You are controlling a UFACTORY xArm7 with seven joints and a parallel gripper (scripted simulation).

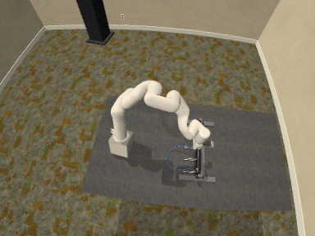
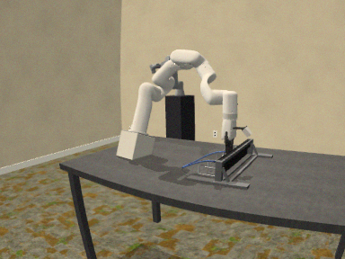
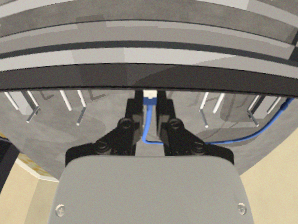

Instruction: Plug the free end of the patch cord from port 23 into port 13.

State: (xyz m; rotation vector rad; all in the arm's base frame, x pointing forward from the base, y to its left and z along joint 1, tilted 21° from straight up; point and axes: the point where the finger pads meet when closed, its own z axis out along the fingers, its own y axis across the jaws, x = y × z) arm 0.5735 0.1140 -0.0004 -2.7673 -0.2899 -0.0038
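The plug lies 2 cm ahead of my hand and 1 cm below it.
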